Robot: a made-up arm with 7 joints. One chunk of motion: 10 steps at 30 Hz.
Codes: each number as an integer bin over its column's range. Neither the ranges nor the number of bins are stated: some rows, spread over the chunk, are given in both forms.
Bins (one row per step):
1: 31 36 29 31 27 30 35
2: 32 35 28 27 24 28 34
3: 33 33 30 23 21 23 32
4: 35 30 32 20 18 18 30
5: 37 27 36 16 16 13 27
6: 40 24 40 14 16 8 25
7: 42 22 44 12 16 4 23
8: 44 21 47 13 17 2 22
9: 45 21 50 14 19 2 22
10: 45 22 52 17 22 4 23
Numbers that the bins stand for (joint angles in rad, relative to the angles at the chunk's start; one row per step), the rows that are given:
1: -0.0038 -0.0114 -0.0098 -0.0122 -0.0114 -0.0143 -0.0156
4: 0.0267 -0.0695 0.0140 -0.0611 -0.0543 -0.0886 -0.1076
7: 0.0800 -0.1470 0.1092 -0.0967 -0.0638 -0.1752 -0.2365
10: 0.1029 -0.1470 0.1727 -0.0744 -0.0352 -0.1752 -0.2365
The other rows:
2: 0.0038 -0.0211 -0.0178 -0.0300 -0.0257 -0.0267 -0.0340
3: 0.0114 -0.0405 -0.0019 -0.0478 -0.0400 -0.0576 -0.0708
5: 0.0419 -0.0986 0.0457 -0.0789 -0.0638 -0.1195 -0.1629
6: 0.0648 -0.1276 0.0775 -0.0878 -0.0638 -0.1505 -0.1997
8: 0.0952 -0.1567 0.1330 -0.0922 -0.0590 -0.1876 -0.2549
9: 0.1029 -0.1567 0.1568 -0.0878 -0.0495 -0.1876 -0.2549

